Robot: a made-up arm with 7 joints. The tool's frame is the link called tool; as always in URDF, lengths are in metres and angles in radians.
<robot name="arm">
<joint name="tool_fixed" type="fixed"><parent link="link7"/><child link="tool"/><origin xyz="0.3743 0.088 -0.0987" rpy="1.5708 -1.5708 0"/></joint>
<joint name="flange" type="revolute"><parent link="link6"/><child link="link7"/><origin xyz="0.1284 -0.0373 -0.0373" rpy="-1.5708 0 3.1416"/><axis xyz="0 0 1"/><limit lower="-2.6" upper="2.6" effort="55" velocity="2.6"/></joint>
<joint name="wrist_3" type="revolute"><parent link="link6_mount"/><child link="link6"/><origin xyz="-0.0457 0.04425 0.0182" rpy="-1.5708 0 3.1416"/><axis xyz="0 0 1"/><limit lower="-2.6" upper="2.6" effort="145" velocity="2.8"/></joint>
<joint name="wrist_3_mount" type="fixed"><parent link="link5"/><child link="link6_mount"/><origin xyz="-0.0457 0.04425 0.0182" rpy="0 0 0"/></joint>
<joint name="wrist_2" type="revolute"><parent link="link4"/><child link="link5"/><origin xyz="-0.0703 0.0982 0.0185" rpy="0 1.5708 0"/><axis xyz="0 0 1"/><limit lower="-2.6" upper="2.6" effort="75" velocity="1.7"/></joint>
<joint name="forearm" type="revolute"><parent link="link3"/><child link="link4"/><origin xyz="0.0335 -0.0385 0.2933" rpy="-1.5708 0 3.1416"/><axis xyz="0 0 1"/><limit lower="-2.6" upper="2.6" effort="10" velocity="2.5"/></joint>
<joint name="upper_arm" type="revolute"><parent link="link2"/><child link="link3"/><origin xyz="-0.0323 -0.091 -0.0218" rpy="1.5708 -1.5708 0"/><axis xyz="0 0 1"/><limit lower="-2.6" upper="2.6" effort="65" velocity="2.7"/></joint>
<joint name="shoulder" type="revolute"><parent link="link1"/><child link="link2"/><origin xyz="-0.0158 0.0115 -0.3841" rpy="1.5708 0 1.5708"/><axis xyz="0 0 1"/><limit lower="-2.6" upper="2.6" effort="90" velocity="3"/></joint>
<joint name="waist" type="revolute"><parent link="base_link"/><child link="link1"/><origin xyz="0 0 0.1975" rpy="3.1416 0 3.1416"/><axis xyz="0 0 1"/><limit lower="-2.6" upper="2.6" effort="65" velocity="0.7"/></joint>
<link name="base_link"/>
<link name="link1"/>
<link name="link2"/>
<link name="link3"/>
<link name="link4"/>
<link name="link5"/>
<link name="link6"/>
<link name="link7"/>
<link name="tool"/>
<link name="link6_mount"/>
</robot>
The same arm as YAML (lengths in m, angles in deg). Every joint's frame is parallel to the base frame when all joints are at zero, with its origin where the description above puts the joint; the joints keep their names.
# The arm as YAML. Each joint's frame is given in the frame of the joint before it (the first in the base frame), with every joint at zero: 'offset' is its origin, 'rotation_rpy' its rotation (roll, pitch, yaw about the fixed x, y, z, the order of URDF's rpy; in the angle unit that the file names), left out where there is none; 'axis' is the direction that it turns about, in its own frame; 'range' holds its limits. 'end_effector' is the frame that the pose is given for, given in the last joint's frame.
length_unit: m
angle_unit: deg
chain:
  - id: waist
    offset: [0.0, 0.0, 0.1975]
    axis: [0.0, 0.0, -1.0]
    range: [-148.97, 148.97]
  - id: shoulder
    offset: [0.0158, 0.0115, 0.3841]
    axis: [-1.0, 0.0, 0.0]
    range: [-148.97, 148.97]
  - id: upper_arm
    offset: [0.0218, -0.0323, 0.091]
    axis: [0.0, 0.0, 1.0]
    range: [-148.97, 148.97]
  - id: forearm
    offset: [-0.0335, 0.0385, 0.2933]
    axis: [0.0, 1.0, 0.0]
    range: [-148.97, 148.97]
  - id: wrist_2
    offset: [-0.0703, 0.0185, -0.0982]
    axis: [1.0, 0.0, 0.0]
    range: [-148.97, 148.97]
  - id: wrist_3
    offset: [0.0364, 0.0914, -0.0885]
    axis: [0.0, 0.0, 1.0]
    range: [-148.97, 148.97]
  - id: flange
    offset: [0.0373, 0.1284, -0.0373]
    axis: [1.0, 0.0, 0.0]
    range: [-148.97, 148.97]
end_effector:
  offset: [-0.0987, -0.3743, -0.088]
  rotation_rpy: [0.0, 0.0, 0.0]

